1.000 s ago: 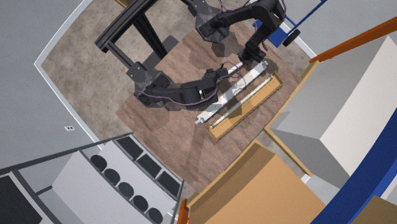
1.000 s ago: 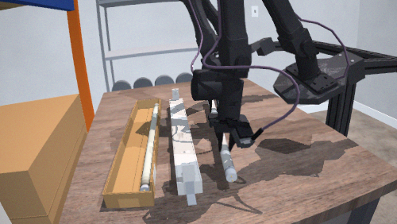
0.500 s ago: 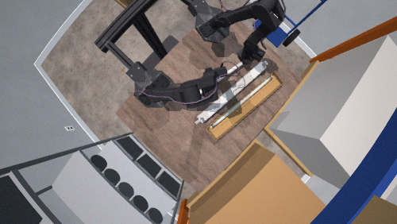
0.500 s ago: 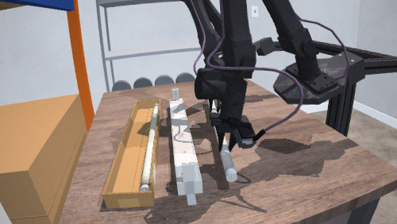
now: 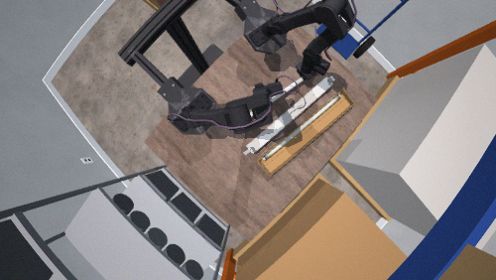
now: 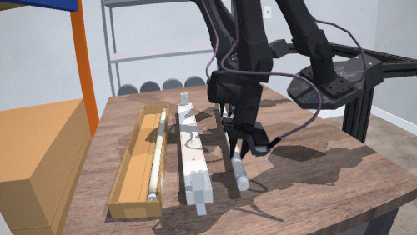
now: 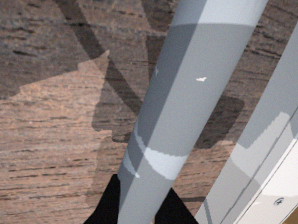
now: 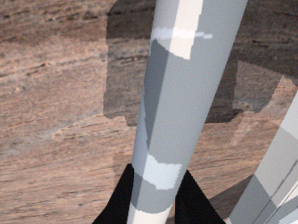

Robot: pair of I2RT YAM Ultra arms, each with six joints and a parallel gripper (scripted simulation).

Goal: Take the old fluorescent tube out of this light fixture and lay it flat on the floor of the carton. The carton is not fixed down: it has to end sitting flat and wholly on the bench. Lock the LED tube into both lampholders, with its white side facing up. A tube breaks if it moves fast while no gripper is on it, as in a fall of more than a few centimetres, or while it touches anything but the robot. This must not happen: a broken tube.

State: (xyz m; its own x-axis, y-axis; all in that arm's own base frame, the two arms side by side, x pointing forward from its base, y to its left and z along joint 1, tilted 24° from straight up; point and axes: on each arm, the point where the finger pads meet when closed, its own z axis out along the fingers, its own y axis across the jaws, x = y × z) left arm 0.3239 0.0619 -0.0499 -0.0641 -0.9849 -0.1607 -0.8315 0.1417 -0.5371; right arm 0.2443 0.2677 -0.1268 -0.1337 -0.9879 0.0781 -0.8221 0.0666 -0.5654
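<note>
Right now my left hand is 170 mm to the left of the LED tube, 40 mm past it and 10 mm above it. The rest, counted from my left hand: old fluorescent tube 210 mm to the right, 180 mm ahead, 30 mm below; then carton 220 mm to the right, 220 mm ahead, 20 mm below; then grey light fixture 200 mm to the right, 80 mm ahead, 10 mm above.
Now: right hand 3 cm short of the LED tube, 12 cm to the right of it and 1 cm above it. The rest, counted from my right hand: old fluorescent tube: 25 cm ahead, 7 cm to the left, 3 cm below; carton: 28 cm ahead, 7 cm to the left, 2 cm below; grey light fixture: 15 cm ahead, 8 cm to the left, 1 cm above.
</note>
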